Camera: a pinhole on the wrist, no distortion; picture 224 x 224 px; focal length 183.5 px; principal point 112.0 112.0 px. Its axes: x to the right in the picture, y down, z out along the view. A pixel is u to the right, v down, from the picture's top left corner.
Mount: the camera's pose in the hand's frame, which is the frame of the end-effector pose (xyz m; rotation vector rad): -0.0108 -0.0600 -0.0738 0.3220 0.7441 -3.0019
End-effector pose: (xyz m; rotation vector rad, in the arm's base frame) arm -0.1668 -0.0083 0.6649 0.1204 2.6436 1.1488
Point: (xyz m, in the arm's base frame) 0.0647 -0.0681 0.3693
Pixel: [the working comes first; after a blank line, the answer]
In the camera's frame: 0.0969 0.0343 0.3732

160 129
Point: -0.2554 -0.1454 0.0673
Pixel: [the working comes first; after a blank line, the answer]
In the camera's frame: -0.2675 0.2704 0.4785

9 216
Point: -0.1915 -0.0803 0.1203
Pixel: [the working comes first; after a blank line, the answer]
In the camera's frame: -0.2125 0.1804 0.4766

30 181
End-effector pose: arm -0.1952 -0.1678 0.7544 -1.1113 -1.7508 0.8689
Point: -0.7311 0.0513 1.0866
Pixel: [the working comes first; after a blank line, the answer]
In the camera's frame: -0.5179 0.1332 0.4266

outside the picture
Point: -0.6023 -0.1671 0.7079
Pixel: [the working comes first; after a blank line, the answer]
In the camera's frame: -0.1862 -0.1781 0.3989

26 30
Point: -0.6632 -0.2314 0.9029
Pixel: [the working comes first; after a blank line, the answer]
In the camera's frame: -0.1994 0.0174 0.4853

37 119
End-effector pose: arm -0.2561 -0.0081 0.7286 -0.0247 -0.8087 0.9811
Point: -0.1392 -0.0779 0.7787
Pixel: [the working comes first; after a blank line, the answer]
In the camera's frame: -0.0367 0.0485 0.0866

34 215
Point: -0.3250 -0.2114 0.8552
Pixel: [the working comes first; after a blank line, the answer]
In the camera's frame: 0.0259 -0.0846 0.2778

129 56
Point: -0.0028 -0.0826 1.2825
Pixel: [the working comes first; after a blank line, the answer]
In the camera's frame: -0.4296 0.2015 0.3942

outside the picture
